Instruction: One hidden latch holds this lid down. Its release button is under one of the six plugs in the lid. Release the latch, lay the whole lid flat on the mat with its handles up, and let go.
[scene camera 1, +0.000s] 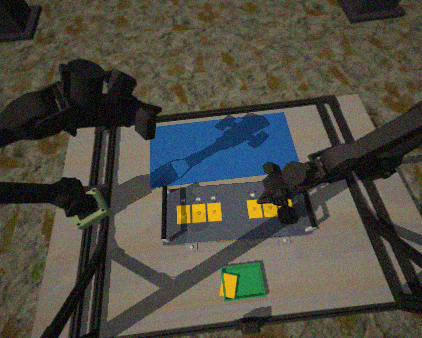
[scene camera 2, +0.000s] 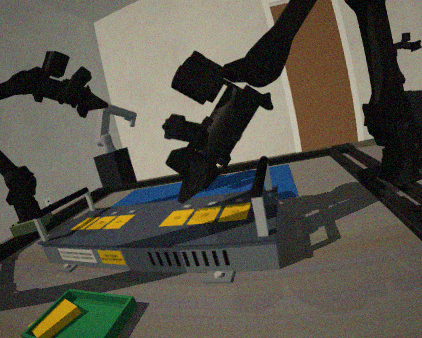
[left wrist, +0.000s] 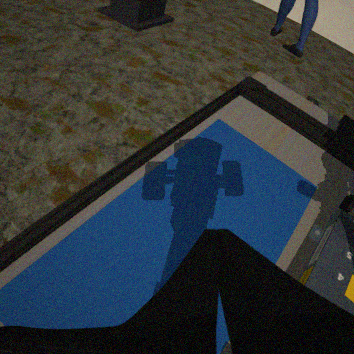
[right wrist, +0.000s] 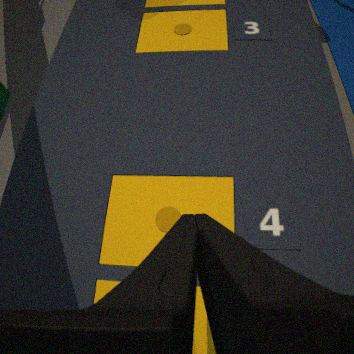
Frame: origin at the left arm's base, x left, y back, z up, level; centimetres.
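Seen in the pictures: left gripper, fingertip midpoint: (scene camera 1: 160, 109) (scene camera 2: 108, 105) (left wrist: 215, 239); right gripper, fingertip midpoint: (scene camera 1: 257, 202) (scene camera 2: 180, 201) (right wrist: 193, 225); left arm's base, origin of the base link: (scene camera 1: 86, 207) (scene camera 2: 30, 217); right arm's base, origin of the base link: (scene camera 1: 365, 173) (scene camera 2: 401, 177).
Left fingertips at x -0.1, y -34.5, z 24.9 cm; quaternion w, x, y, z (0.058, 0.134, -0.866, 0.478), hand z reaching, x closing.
Observation:
Pixels of each thing's middle, then the offset from my left fingertips to it. Level surfaces: height alone.
- plug 4, body centre: (right wrist: 169, 222) (scene camera 2: 178, 220) (scene camera 1: 254, 209) dz -25.8, dx -31.2, dy -10.8 cm
- Plug 3, body centre: (right wrist: 182, 36) (scene camera 2: 120, 224) (scene camera 1: 214, 212) dz -25.8, dx -24.8, dy +0.5 cm
- blue mat, its level: dz -30.0 cm
- green tray, body centre: (scene camera 2: 79, 320) (scene camera 1: 242, 281) dz -29.3, dx -46.0, dy +4.7 cm
- yellow block, body centre: (scene camera 2: 54, 319) (scene camera 1: 228, 285) dz -29.3, dx -44.6, dy +8.8 cm
The grey lid (scene camera 1: 233, 198) (scene camera 2: 142, 233) (right wrist: 175, 105) (left wrist: 330, 260) sits on its base near the table's middle, with a handle (scene camera 1: 183, 201) (scene camera 2: 260, 198) at each end. Two rows of three yellow plugs sit in it. My right gripper (scene camera 1: 260, 200) (scene camera 2: 181, 200) (right wrist: 193, 225) is shut and empty. Its tip points down at plug 4 (scene camera 1: 254, 208) (scene camera 2: 177, 217) (right wrist: 140, 218), close to its centre dot. Plug 3 (right wrist: 204, 31) (scene camera 1: 214, 212) lies beyond. My left gripper (scene camera 1: 147, 124) (scene camera 2: 106, 104) (left wrist: 215, 239) is shut and empty, high over the left end of the blue mat (scene camera 1: 223, 151) (scene camera 2: 283, 178) (left wrist: 88, 246).
A green tray (scene camera 1: 251, 279) (scene camera 2: 106, 312) with a yellow block (scene camera 1: 230, 285) (scene camera 2: 59, 316) in it lies in front of the lid. A black frame (scene camera 1: 243, 108) runs around the table. A grey stand (scene camera 2: 107, 134) rises at the back.

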